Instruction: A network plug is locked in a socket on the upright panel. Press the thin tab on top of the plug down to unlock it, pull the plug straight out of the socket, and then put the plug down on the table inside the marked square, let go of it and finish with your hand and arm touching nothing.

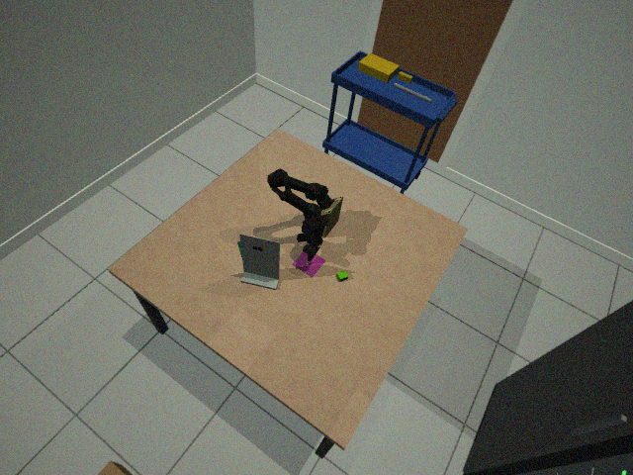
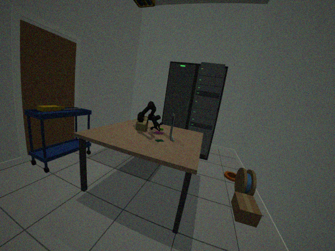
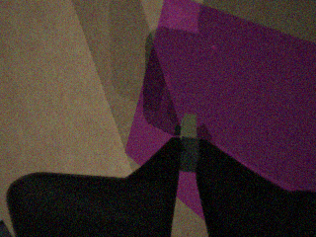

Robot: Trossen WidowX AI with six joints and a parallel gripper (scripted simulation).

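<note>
My gripper tip is now 20 mm above the magenta marked square and 10 mm past it. The rest, counted from my gripper tip: network plug: right at my gripper tip; upright panel: 190 mm ahead, 150 mm to the right, 120 mm above.
</note>
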